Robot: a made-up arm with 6 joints.
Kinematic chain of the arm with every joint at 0, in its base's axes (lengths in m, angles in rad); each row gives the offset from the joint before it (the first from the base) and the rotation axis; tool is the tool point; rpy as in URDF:
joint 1: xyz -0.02 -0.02 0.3 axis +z
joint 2: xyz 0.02 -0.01 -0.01 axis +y
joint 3: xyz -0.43 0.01 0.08 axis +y
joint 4: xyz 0.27 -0.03 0.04 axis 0.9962 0 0.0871
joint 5: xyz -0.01 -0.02 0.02 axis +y
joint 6: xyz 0.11 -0.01 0 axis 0.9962 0 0.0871
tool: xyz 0.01 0 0.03 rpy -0.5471 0.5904 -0.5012
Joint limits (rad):
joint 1: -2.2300..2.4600
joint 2: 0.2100..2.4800
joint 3: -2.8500..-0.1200
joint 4: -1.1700..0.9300
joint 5: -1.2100..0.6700
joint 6: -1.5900..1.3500
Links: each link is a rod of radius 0.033 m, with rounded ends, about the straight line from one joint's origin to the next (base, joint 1, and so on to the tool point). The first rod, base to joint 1, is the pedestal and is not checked.
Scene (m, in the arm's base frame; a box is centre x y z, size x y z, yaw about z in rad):
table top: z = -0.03
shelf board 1: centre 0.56 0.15 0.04 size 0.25 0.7 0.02 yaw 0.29
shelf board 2: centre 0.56 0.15 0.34 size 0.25 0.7 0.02 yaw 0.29
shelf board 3: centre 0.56 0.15 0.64 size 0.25 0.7 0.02 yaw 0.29
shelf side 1: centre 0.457 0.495 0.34 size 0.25 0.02 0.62 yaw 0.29
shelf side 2: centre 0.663 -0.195 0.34 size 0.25 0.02 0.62 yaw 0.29
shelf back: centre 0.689 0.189 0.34 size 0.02 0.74 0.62 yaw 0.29
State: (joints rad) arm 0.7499 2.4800 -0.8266 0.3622 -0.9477 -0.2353
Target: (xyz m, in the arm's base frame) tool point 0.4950 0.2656 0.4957
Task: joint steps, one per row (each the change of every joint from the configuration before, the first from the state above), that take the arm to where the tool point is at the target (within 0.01 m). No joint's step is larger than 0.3 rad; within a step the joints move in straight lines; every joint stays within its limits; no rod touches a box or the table.
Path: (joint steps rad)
1: 0.0878 -0.0437 0.2286 0.0064 0.0458 -0.0061
2: 0.0878 -0.0438 0.2286 0.0064 0.0458 -0.0061
3: 0.0029 -0.2889 0.0190 -0.0121 -0.0442 -0.0023
4: 0.0030 -0.2889 0.0190 -0.0122 -0.0443 -0.0023
5: 0.0029 -0.2889 0.0189 -0.0121 -0.0442 -0.0023
6: -0.0869 0.1629 -0.2486 0.0022 -0.0188 0.0077
7: -0.0870 0.1630 -0.2487 0.0023 -0.0188 0.0078
8: -0.0870 0.1629 -0.2487 0.0022 -0.0188 0.0078

